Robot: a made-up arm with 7 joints.
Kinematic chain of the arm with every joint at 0, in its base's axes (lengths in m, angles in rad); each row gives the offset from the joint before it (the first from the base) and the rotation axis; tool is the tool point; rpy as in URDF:
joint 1: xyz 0 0 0.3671 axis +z
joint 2: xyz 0 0 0 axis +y
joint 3: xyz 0 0 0.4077 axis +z
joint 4: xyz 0.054 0 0 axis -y
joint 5: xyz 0.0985 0 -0.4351 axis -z
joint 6: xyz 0 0 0 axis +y
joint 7: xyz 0.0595 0 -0.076 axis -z
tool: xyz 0 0 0 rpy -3.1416 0 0
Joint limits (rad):
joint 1: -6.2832..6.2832
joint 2: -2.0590..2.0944
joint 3: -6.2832..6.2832
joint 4: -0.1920..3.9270
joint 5: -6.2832..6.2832
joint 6: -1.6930..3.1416
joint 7: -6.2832..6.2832
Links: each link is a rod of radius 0.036 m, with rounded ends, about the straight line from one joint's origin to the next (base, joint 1, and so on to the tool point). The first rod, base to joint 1, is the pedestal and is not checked.
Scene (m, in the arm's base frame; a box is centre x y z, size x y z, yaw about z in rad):
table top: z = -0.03
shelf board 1: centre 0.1 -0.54 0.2 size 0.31 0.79 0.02 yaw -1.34
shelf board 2: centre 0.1 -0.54 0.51 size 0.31 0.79 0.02 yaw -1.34
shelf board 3: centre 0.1 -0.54 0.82 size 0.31 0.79 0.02 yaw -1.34
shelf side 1: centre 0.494 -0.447 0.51 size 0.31 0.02 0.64 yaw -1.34
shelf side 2: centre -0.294 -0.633 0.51 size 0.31 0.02 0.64 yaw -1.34
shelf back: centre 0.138 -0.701 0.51 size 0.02 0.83 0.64 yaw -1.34
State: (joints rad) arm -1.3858 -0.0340 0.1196 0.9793 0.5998 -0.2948 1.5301
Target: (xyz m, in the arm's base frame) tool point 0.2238 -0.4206 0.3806
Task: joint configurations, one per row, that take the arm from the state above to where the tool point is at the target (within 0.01 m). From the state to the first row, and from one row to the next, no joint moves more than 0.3 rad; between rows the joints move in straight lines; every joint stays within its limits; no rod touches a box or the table.
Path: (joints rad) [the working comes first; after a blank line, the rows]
Joints at the target: -1.2420 0.1633 0.2557 0.6002 0.6097 -0.2358 1.5301
Straight joint move there: touches shelf board 2.

1: -1.3134 -0.1098 0.2281 0.8993 0.8737 -0.3089 1.6653
2: -1.2410 -0.1857 0.3366 0.8193 1.1476 -0.3230 1.8005
3: -1.1685 -0.2615 0.4451 0.7393 1.4214 -0.3371 1.9356
4: -1.0961 -0.3373 0.5536 0.6593 1.6953 -0.3512 2.0708
5: -1.0237 -0.4132 0.6621 0.5793 1.9692 -0.3653 2.2060
6: -0.9513 -0.4890 0.7706 0.4994 2.2431 -0.3794 2.3412
7: -0.9828 -0.4367 0.6997 0.4500 1.9757 -0.3637 2.2060
8: -1.0143 -0.3844 0.6287 0.4006 1.7084 -0.3480 2.0708
9: -1.0459 -0.3320 0.5577 0.3513 1.4410 -0.3323 1.9356
10: -1.0774 -0.2797 0.4867 0.3019 1.1737 -0.3166 1.8005
11: -1.1089 -0.2274 0.4158 0.2526 0.9063 -0.3009 1.6653
12: -1.1405 -0.1750 0.3448 0.2032 0.6390 -0.2852 1.5301
13: -1.1912 -0.0058 0.3002 0.4017 0.6243 -0.2605 1.5301
14: -1.2420 0.1633 0.2557 0.6002 0.6097 -0.2358 1.5301

